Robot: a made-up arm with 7 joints.
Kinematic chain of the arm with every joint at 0, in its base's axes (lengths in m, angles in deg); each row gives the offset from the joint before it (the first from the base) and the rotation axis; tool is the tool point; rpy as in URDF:
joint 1: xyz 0 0 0.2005 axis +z
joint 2: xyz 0 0 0 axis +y
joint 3: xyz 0 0 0.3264 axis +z
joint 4: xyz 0.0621 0 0 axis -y
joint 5: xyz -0.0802 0 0.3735 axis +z
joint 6: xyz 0 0 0 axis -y
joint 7: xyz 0.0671 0 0 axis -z
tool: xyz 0 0 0 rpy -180 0 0
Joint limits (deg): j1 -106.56..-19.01 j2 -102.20..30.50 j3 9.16..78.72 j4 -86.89..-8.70 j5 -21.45..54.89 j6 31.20..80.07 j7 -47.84..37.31
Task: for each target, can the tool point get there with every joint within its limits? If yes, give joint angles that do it. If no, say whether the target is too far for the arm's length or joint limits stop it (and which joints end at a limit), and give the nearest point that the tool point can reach.
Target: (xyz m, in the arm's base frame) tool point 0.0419 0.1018 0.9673
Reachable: yes | joints -41.89 -13.18 34.06 -22.85 26.54 74.35 -27.51
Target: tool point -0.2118 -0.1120 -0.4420
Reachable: no: joint limits stop it (at a limit: joint 1, joint 2, joint 3, joint 4, joint 5, joint 6) | nearest point -0.6473 0.3128 0.0145 | short by 0.761 m
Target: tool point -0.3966 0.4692 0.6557
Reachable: yes | joints -29.87 -65.88 46.81 -37.10 36.09 71.66 19.18
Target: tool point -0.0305 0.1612 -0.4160
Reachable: no: joint limits stop it (at a limit: joint 2, joint 3, joint 4, joint 5, joint 6) | nearest point -0.1337 0.7064 0.0145 | short by 0.702 m
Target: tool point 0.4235 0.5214 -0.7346
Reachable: no: too far | nearest point 0.3005 0.6552 0.0179 | short by 0.774 m
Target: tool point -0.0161 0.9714 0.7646
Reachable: no: too far | nearest point -0.0111 0.6727 0.5912 | short by 0.345 m
